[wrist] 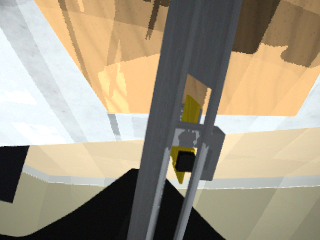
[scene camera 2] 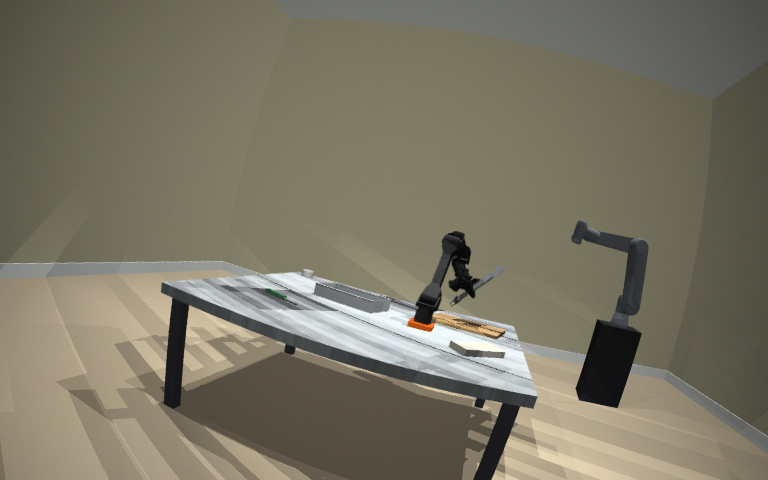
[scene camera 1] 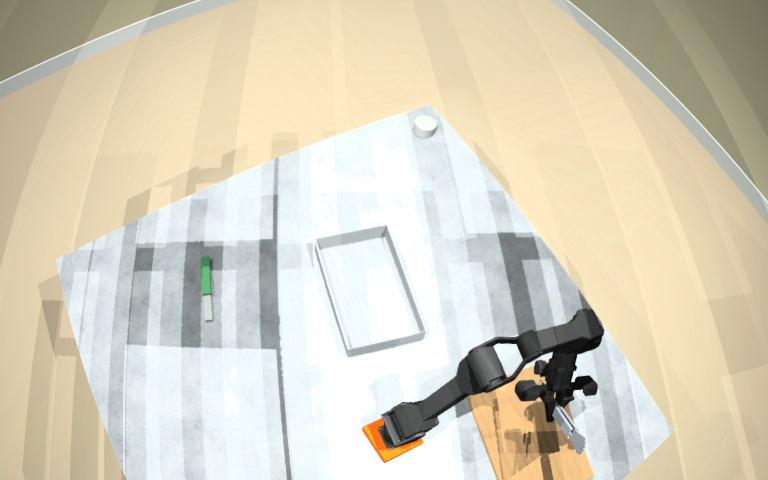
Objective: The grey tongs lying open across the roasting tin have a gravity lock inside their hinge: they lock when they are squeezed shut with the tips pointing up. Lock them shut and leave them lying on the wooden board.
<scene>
same spot on roasting tin: [scene camera 2: 364, 301] = [scene camera 1: 343, 336]
</scene>
